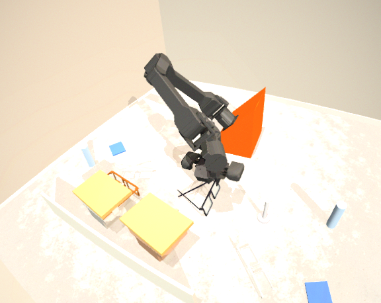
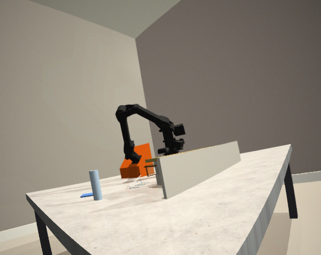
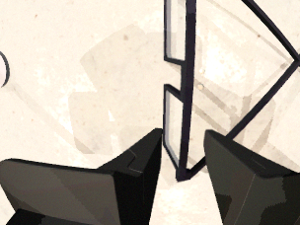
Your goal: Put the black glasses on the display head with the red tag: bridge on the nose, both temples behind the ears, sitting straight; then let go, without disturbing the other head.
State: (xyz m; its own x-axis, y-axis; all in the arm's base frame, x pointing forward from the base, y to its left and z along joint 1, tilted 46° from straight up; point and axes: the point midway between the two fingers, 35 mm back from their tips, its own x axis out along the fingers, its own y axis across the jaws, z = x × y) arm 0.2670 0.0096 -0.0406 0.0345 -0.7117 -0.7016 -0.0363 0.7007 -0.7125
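Right now my gripper tip is 18 cm to the right of the small post, 3 cm short of it and 3 cm above it. From my gripper tip the other things lie so: long grey board (33 cm ahead, 19 cm to the right).
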